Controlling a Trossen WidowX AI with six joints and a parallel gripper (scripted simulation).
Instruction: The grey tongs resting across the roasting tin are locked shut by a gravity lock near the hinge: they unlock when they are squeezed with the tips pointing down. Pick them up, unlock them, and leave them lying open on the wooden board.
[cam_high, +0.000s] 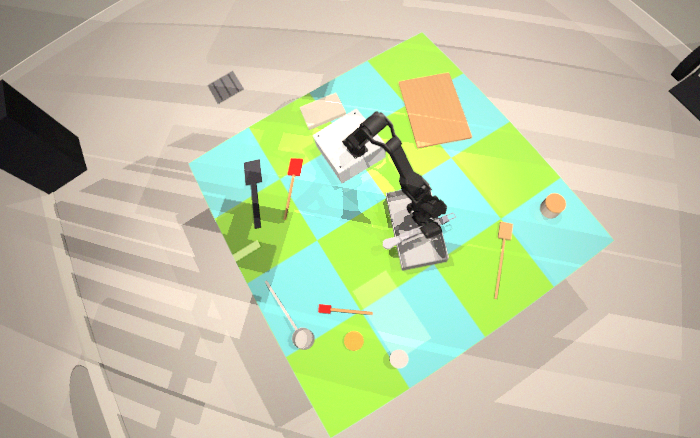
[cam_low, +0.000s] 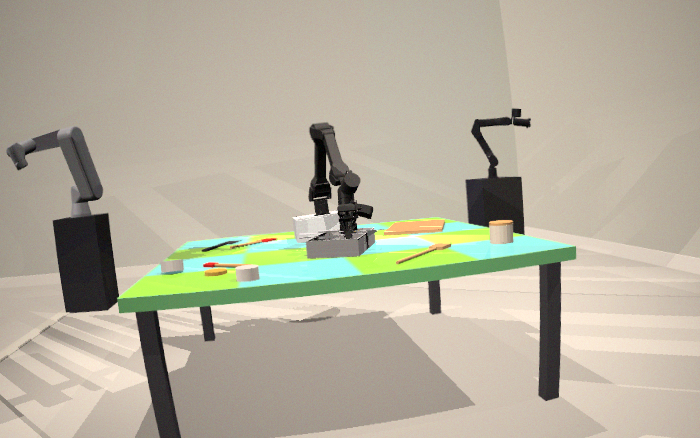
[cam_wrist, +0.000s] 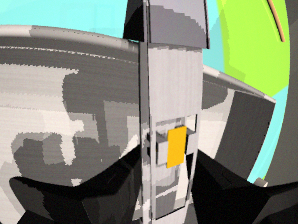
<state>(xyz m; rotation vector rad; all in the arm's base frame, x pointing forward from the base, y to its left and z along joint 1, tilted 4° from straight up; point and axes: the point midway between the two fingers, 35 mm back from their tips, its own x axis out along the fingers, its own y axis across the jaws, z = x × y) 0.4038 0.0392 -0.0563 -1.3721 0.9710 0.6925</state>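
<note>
Right now the grey roasting tin is 50 mm behind my gripper tip and 20 mm to the right of it. From my gripper tip the other things lie so: jar: 180 mm ahead, 480 mm to the left; red spatula: 500 mm behind, 330 mm to the right, 30 mm below; wooden board: 460 mm behind, 370 mm to the left, 20 mm below.
</note>
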